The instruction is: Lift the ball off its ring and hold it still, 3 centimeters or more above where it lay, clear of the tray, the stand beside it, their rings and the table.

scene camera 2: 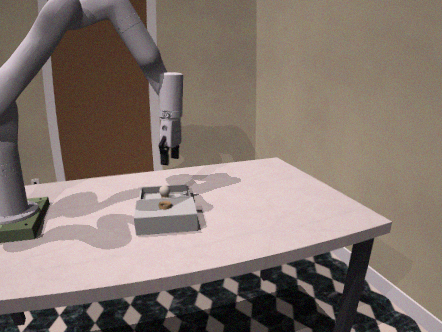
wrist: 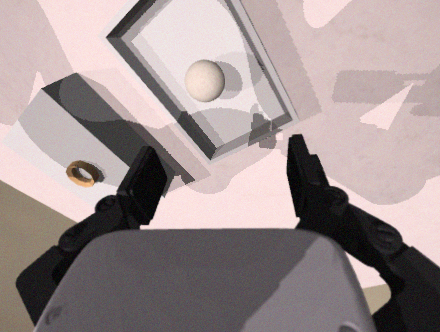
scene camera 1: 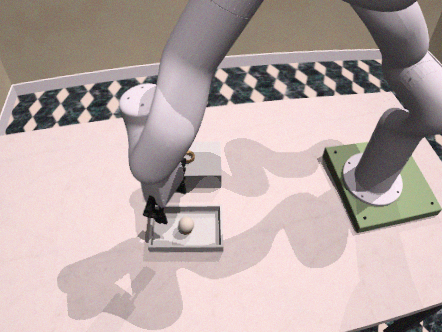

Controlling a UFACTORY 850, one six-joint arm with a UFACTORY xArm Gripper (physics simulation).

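Note:
The cream ball [scene camera 1: 186,225] [scene camera 2: 164,190] [wrist: 204,80] lies inside the shallow grey tray [scene camera 1: 185,248] [wrist: 159,93]; the ring under it is hidden. The grey stand [scene camera 1: 207,165] [scene camera 2: 167,225] [wrist: 37,125] is a low block beside the tray, with an orange-brown ring [scene camera 1: 193,157] [scene camera 2: 165,205] [wrist: 72,175] on its top. My gripper [scene camera 1: 171,206] [scene camera 2: 170,157] [wrist: 221,157] is open and empty, pointing down, well above the tray's height. In the wrist view the ball is ahead of the fingertips, beyond the tray's near corner, not between them.
The arm's green base plate [scene camera 1: 360,222] [scene camera 2: 42,215] is bolted to the pale table [scene camera 1: 280,300] [scene camera 2: 280,215], away from the tray and stand. The arm arches over the table and covers part of the stand in the first scene view. Arm shadows cross the table and tray.

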